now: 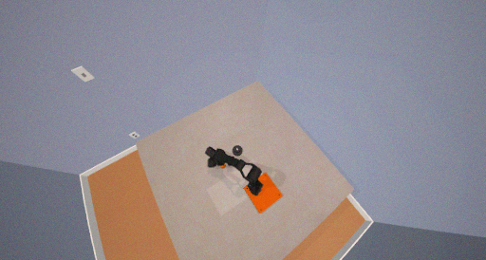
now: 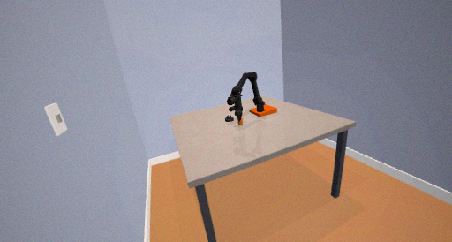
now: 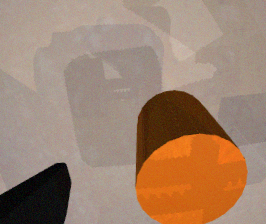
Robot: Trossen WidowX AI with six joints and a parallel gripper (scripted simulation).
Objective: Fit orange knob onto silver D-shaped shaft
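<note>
The orange knob is right at my gripper tip. Also, from my gripper tip: dark round pedestal: 2 cm ahead, 16 cm to the right, 1 cm below.
</note>
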